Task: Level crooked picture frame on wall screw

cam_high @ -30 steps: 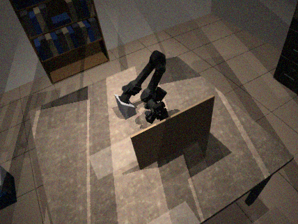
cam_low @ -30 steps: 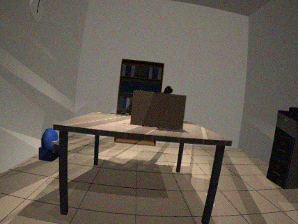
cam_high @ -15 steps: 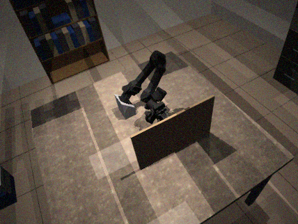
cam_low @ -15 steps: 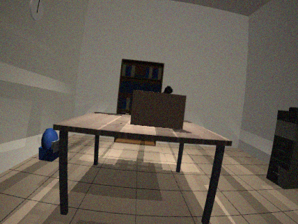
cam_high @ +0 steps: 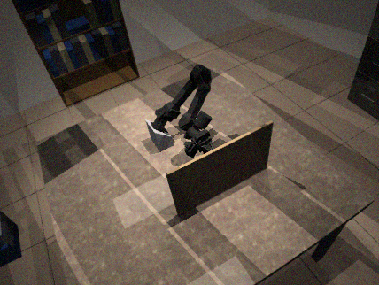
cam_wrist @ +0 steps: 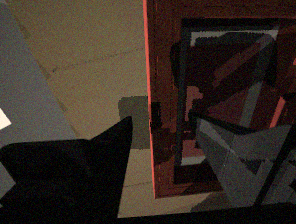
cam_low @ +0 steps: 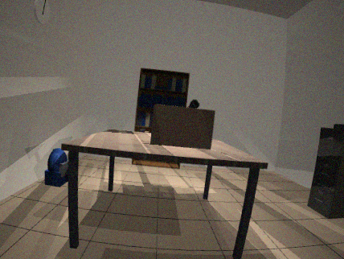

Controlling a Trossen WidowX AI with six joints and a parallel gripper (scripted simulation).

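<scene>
Right now my gripper tip is 5 cm above the picture frame and 1 cm to the right of it. Round my gripper tip: wall panel (6 cm below, 2 cm to the left, 1 cm ahead).
</scene>
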